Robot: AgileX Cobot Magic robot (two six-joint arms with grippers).
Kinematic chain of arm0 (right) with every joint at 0, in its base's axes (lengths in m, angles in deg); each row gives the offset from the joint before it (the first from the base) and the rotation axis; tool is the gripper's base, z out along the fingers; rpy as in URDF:
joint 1: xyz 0 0 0.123 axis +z
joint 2: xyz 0 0 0 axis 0.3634 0.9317 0
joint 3: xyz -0.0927 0.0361 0.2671 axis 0.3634 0.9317 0
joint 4: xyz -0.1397 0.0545 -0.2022 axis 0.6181 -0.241 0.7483
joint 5: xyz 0 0 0 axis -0.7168 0.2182 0.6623
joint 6: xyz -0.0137 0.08 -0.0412 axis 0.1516 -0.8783 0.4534
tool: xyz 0 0 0 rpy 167.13 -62.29 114.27
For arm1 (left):
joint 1: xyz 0 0 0.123 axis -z
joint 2: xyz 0 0 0 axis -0.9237 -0.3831 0
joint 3: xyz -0.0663 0.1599 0.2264 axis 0.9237 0.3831 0
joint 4: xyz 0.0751 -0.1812 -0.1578 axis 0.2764 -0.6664 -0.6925
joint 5: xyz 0 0 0 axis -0.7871 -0.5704 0.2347
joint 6: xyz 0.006 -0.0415 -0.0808 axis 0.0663 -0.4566 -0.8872
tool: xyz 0 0 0 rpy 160.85 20.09 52.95
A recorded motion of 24 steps. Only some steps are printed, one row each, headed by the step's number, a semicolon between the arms.
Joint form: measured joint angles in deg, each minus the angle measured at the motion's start. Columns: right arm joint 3, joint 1, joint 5, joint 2, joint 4, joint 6; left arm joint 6, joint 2, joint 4, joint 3, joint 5, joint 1.
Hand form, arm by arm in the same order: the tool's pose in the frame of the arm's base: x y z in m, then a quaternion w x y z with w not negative. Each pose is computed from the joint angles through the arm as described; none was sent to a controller.
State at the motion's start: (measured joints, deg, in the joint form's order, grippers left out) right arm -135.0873 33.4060 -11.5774 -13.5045 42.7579 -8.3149; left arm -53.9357 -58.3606 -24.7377 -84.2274 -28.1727 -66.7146
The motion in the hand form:
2: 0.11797 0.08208 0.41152 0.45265 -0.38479 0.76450 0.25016; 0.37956 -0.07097 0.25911 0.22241 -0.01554 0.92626 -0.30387
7: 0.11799 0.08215 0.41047 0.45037 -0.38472 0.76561 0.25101; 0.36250 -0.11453 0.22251 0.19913 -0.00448 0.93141 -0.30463
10: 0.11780 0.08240 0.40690 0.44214 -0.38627 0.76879 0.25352; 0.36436 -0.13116 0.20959 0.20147 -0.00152 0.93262 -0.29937
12: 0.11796 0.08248 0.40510 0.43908 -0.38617 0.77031 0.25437; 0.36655 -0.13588 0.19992 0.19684 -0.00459 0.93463 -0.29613
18: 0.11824 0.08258 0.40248 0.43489 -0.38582 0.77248 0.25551; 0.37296 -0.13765 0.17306 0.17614 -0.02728 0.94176 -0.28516
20: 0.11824 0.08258 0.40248 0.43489 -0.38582 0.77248 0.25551; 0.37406 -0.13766 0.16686 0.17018 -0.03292 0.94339 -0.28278
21: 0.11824 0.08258 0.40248 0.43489 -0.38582 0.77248 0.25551; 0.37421 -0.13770 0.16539 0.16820 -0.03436 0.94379 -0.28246
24: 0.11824 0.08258 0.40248 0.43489 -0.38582 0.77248 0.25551; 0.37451 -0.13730 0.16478 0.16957 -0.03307 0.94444 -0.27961
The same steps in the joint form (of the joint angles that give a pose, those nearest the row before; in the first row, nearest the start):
2: 0.00 0.00 -0.06 0.00 0.00 0.00; 1.30 0.65 -2.06 2.88 0.93 2.64
7: 0.18 0.00 -0.17 0.00 0.00 -0.05; 2.56 -0.27 -5.14 9.99 8.51 10.09
10: 0.79 0.00 -0.72 0.00 0.00 -0.05; 2.58 -2.26 -5.85 10.18 12.11 12.92
12: 1.13 0.00 -0.80 0.00 0.00 -0.06; 2.58 -3.77 -6.21 10.18 13.34 13.66
18: 1.63 0.00 -0.88 0.00 0.00 -0.05; 1.38 -7.76 -6.41 10.18 15.26 13.94
20: 1.63 0.00 -0.88 0.00 0.00 -0.05; 1.01 -8.67 -6.41 10.18 15.54 13.94
21: 1.63 0.00 -0.88 0.00 0.00 -0.05; 0.88 -8.88 -6.41 10.18 15.54 13.94
24: 1.63 0.00 -0.88 0.00 0.00 -0.05; 0.84 -8.94 -6.04 10.18 15.77 13.94

